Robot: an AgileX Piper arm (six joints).
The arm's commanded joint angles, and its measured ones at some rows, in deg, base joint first. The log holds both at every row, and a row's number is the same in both.
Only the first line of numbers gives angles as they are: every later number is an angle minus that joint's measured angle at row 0.
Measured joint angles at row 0:
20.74 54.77 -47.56 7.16 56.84 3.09
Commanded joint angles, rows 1 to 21:
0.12 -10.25 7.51 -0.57 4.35 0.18
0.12 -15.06 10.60 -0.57 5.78 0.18
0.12 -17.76 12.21 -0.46 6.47 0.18
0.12 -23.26 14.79 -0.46 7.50 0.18
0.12 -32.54 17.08 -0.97 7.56 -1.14
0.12 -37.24 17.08 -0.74 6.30 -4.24
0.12 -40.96 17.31 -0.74 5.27 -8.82
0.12 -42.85 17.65 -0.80 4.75 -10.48
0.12 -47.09 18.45 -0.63 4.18 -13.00
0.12 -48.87 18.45 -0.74 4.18 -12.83
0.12 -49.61 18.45 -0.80 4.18 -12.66
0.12 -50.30 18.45 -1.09 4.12 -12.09
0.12 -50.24 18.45 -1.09 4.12 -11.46
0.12 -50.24 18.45 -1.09 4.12 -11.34
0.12 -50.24 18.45 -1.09 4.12 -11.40
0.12 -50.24 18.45 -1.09 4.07 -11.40
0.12 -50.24 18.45 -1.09 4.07 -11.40
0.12 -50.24 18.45 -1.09 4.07 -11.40
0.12 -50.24 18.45 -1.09 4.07 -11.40
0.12 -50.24 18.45 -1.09 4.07 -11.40
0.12 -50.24 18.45 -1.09 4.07 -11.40
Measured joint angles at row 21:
0.00 -49.79 18.28 -0.69 4.81 -11.46
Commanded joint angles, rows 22 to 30:
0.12 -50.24 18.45 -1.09 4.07 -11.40
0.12 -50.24 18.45 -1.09 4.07 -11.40
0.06 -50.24 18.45 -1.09 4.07 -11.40
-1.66 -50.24 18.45 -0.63 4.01 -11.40
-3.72 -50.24 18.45 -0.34 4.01 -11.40
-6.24 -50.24 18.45 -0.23 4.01 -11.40
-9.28 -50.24 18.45 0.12 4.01 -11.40
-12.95 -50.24 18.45 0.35 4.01 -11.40
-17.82 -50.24 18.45 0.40 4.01 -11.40
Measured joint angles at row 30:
-13.75 -49.79 18.28 0.23 4.75 -11.34
